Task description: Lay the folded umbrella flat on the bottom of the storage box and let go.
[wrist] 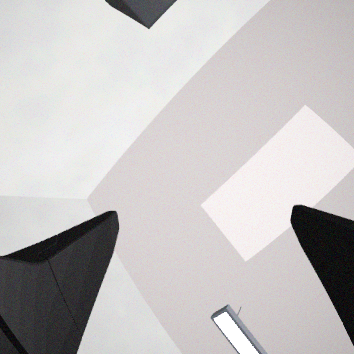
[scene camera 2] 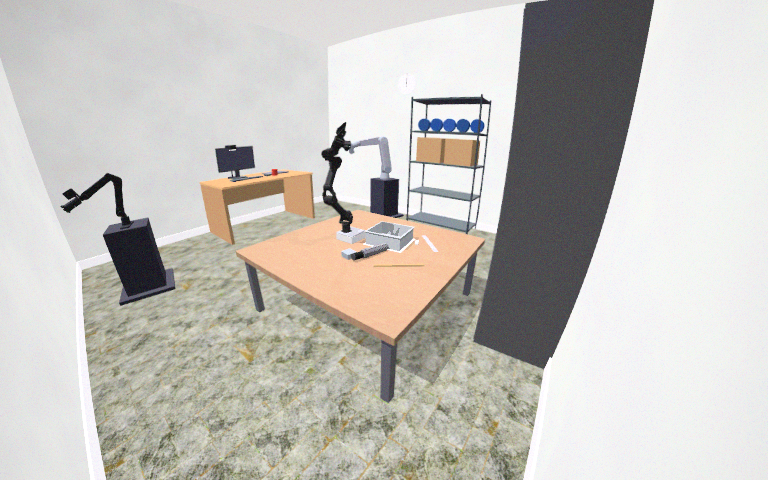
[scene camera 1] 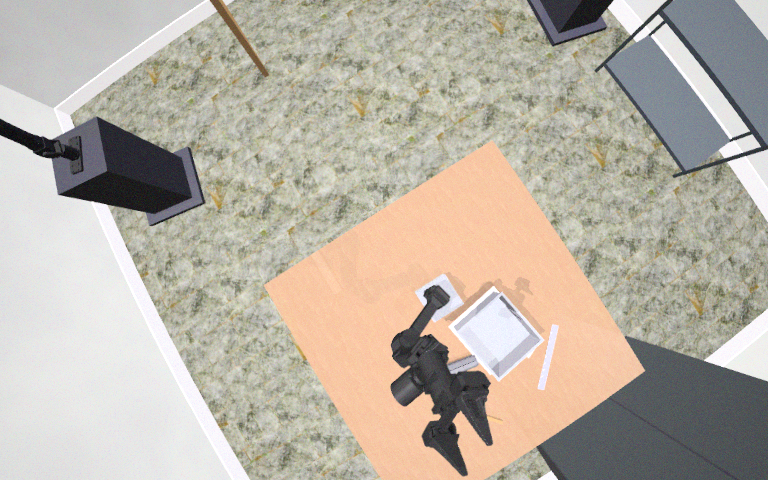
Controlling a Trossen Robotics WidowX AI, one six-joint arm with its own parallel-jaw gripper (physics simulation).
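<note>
The folded umbrella, grey with a black handle end, lies on the table outside the storage box, its grey end close to the box wall. In scene camera 1 the arm hides its handle end. The storage box is light grey, open-topped and upright; its bottom shows bare apart from shadows. My gripper is open and empty, raised high above the table and far above the umbrella and box. The umbrella and box do not show in the wrist view.
On the wooden table are a white strip beside the box, a thin yellowish stick and a small pale block by the umbrella's handle. A tall dark cabinet stands by the table.
</note>
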